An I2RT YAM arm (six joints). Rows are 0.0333 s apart.
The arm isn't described. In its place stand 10 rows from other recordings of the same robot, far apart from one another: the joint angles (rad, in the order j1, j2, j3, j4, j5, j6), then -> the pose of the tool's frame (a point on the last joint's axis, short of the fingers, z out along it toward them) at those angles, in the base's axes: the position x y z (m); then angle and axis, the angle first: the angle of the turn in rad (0 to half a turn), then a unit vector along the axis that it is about.
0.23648, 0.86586, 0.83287, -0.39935, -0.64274, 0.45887 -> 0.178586 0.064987 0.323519 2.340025 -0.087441 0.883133 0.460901
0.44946, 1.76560, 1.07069, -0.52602, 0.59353, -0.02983 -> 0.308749 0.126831 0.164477 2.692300 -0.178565 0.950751 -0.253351
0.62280, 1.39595, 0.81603, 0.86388, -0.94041, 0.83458 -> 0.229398 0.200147 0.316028 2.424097 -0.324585 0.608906 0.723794
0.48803, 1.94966, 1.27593, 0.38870, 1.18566, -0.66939 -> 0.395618 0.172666 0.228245 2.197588 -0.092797 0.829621 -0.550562
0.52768, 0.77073, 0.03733, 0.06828, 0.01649, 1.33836 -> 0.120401 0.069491 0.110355 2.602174 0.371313 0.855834 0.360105
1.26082, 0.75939, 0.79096, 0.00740, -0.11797, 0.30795 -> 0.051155 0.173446 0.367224 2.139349 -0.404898 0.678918 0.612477
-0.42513, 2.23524, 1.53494, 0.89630, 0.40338, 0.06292 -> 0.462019 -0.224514 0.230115 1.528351 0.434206 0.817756 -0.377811
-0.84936, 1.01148, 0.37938, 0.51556, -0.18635, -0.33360 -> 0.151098 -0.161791 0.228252 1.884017 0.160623 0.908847 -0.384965
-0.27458, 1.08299, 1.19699, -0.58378, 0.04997, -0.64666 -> 0.221418 -0.064220 0.384595 2.187879 -0.162924 0.945147 -0.283112
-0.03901, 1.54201, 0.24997, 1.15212, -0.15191, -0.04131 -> 0.245645 -0.004196 0.143131 1.711032 -0.067081 0.996904 0.041025
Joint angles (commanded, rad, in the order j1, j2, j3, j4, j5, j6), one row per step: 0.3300 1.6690 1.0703 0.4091 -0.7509 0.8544; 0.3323 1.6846 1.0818 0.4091 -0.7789 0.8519; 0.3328 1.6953 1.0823 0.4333 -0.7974 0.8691; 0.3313 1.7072 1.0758 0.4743 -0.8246 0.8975; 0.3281 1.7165 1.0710 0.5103 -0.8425 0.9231; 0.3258 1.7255 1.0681 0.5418 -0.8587 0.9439; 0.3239 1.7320 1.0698 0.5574 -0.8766 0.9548; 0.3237 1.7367 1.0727 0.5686 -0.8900 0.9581; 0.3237 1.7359 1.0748 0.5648 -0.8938 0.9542; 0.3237 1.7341 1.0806 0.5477 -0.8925 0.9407; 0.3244 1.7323 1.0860 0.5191 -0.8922 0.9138; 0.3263 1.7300 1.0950 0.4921 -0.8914 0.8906; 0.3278 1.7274 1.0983 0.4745 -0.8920 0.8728; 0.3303 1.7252 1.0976 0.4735 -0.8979 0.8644; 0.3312 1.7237 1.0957 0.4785 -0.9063 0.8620; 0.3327 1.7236 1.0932 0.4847 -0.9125 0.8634; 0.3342 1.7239 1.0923 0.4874 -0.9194 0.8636; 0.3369 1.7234 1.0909 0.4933 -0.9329 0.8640; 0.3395 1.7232 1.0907 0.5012 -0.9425 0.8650; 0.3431 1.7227 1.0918 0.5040 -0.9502 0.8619
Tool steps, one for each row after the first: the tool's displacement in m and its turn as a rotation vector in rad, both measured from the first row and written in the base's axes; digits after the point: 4 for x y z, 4 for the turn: 0.0022 0.0025 -0.0017 0.0026 0.0034 0.0301; 0.0036 0.0036 -0.0030 0.0177 0.0065 0.0466; 0.0046 0.0041 -0.0054 0.0410 0.0120 0.0686; 0.0058 0.0036 -0.0068 0.0606 0.0152 0.0807; 0.0069 0.0035 -0.0080 0.0766 0.0162 0.0928; 0.0079 0.0034 -0.0082 0.0858 0.0168 0.1080; 0.0085 0.0039 -0.0079 0.0908 0.0117 0.1212; 0.0085 0.0040 -0.0073 0.0894 0.0093 0.1253; 0.0087 0.0040 -0.0064 0.0813 0.0061 0.1250; 0.0087 0.0043 -0.0067 0.0650 0.0022 0.1275; 0.0087 0.0050 -0.0055 0.0515 -0.0037 0.1308; 0.0082 0.0055 -0.0051 0.0415 -0.0085 0.1347; 0.0072 0.0063 -0.0046 0.0392 -0.0163 0.1440; 0.0064 0.0066 -0.0041 0.0408 -0.0224 0.1535; 0.0058 0.0072 -0.0043 0.0432 -0.0244 0.1610; 0.0053 0.0078 -0.0044 0.0448 -0.0252 0.1693; 0.0043 0.0089 -0.0041 0.0482 -0.0289 0.1854; 0.0036 0.0099 -0.0033 0.0520 -0.0351 0.1975; 0.0029 0.0113 -0.0025 0.0531 -0.0417 0.2091
